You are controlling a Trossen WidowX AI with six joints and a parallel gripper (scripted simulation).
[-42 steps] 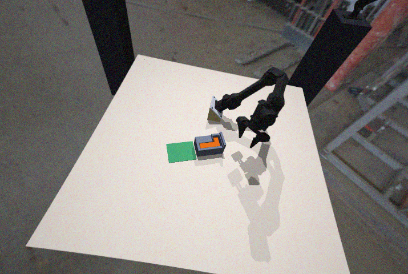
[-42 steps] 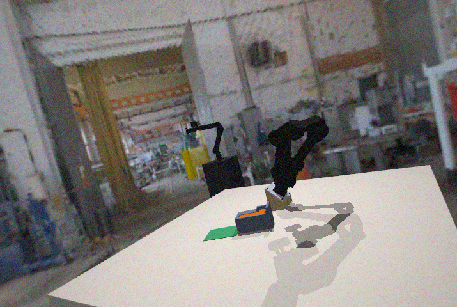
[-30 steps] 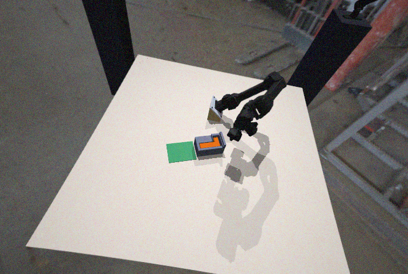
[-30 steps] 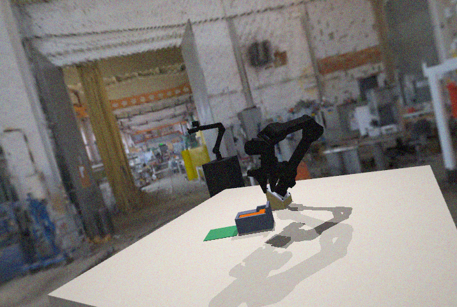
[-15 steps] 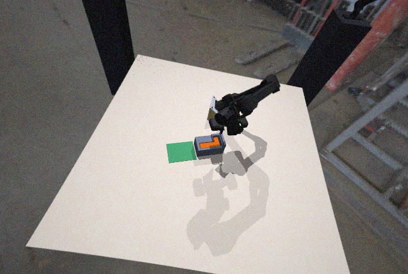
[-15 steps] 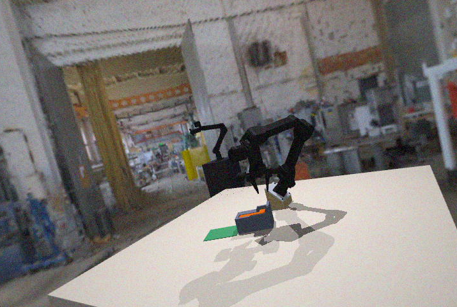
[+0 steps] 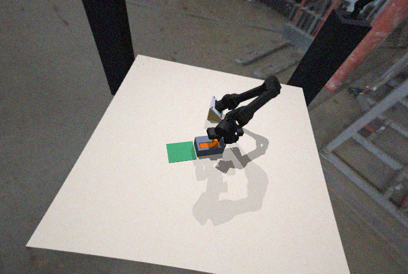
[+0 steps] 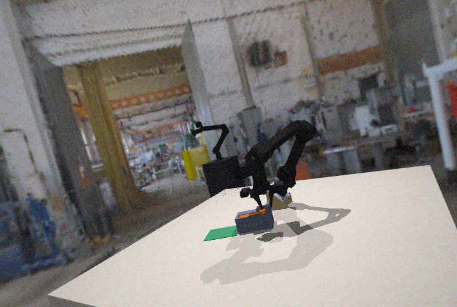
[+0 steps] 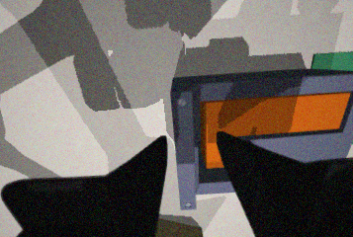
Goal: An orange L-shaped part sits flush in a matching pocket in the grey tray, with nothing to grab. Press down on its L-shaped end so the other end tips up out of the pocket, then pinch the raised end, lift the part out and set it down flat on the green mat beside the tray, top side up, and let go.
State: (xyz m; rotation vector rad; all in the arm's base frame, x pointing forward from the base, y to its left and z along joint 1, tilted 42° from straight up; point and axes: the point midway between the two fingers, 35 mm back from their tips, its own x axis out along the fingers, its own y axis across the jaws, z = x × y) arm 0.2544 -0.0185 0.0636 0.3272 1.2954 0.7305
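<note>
Now: the orange L-shaped part 5 cm to the right of my gripper tip, 2 cm below it and 1 cm ahead of it. From my gripper tip the other things lie so: green mat (21 cm to the right, 9 cm below, 6 cm ahead).
</note>
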